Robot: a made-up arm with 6 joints.
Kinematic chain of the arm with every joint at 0, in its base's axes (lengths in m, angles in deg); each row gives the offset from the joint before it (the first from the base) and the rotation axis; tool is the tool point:
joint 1: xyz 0 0 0.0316 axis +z
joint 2: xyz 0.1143 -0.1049 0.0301 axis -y
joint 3: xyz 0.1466 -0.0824 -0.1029 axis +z
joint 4: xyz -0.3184 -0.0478 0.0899 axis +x
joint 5: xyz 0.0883 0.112 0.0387 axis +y
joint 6: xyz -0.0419 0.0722 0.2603 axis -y
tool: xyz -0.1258 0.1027 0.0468
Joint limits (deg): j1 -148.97..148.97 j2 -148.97..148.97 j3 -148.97..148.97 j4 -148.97..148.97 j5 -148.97..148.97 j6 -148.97..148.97
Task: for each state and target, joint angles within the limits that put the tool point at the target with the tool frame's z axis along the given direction. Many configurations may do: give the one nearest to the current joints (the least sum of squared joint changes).
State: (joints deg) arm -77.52 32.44 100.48 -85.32 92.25 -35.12
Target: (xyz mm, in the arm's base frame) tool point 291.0 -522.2 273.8 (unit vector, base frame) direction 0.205 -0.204 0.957
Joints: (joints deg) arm -51.21 44.22 88.27 -119.11 140.12 -36.54
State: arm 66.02 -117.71 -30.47 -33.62 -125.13 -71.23
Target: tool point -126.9 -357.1 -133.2 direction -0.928 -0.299 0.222
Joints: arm 114.82 -100.37 -75.85 -3.12 -142.72 -57.10
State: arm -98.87 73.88 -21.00 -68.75 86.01 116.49
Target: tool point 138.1 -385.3 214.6 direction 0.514 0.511 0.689
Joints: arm -66.50 69.94 -64.42 -58.63 92.68 114.30
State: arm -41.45 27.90 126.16 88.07 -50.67 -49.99
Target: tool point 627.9 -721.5 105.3 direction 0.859 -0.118 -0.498
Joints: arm -37.63 -8.47 148.97 115.78 -41.65 -13.06
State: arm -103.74 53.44 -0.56 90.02 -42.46 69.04
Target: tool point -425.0 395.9 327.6 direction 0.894 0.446 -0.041
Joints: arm -143.47 8.77 52.25 97.09 -53.11 99.38
